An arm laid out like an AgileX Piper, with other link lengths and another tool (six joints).
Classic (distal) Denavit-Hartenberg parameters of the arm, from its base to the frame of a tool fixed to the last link. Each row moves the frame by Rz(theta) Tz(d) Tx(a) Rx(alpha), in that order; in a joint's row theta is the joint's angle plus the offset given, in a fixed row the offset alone. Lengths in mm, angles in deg.
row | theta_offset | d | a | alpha
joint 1 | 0 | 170.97 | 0 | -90
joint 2 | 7.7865 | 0 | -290.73 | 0
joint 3 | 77.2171 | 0 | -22.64 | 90
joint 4 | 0 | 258.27 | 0 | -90
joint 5 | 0 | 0 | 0 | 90
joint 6 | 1.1 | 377.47 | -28.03 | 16.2
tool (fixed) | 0 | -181.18 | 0 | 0
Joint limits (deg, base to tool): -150..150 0..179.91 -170..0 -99.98..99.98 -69.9..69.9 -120..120
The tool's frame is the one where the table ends.
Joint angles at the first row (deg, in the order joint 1, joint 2, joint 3, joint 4, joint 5, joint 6):
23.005, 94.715, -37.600, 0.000, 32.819, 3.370
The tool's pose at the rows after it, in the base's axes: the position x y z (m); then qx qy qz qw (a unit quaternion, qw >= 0):
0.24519 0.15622 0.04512 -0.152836 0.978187 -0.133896 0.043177
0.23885 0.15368 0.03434 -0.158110 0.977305 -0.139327 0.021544
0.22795 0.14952 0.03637 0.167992 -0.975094 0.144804 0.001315
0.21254 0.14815 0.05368 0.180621 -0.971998 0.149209 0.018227
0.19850 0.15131 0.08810 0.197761 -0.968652 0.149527 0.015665
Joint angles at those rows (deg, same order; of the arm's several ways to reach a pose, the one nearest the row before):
23.005, 98.933, -37.600, 0.000, 31.159, 3.789
23.005, 101.047, -37.600, 0.000, 31.662, 3.541
23.006, 100.281, -37.599, 0.000, 35.257, 2.774
24.064, 96.077, -37.600, 0.000, 41.656, 2.640
26.086, 88.728, -38.836, 0.000, 50.249, 2.640

